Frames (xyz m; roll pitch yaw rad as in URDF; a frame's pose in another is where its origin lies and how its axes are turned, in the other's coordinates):
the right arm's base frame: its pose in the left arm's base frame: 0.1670 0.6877 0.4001 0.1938 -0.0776 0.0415
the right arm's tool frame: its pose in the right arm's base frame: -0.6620 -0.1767 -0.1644 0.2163 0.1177 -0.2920
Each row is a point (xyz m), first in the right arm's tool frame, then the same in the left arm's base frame.
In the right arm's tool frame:
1: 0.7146 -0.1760 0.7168
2: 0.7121 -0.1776 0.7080
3: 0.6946 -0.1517 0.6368
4: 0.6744 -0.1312 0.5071
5: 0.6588 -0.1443 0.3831
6: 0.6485 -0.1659 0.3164
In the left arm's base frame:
1: 0.1773 -0.0933 0.6632
2: 0.1745 -0.0905 0.6548
3: 0.1640 -0.0339 0.6025
4: 0.1499 0.0432 0.4953
5: 0.1322 0.0874 0.3789
6: 0.1174 0.0987 0.3106

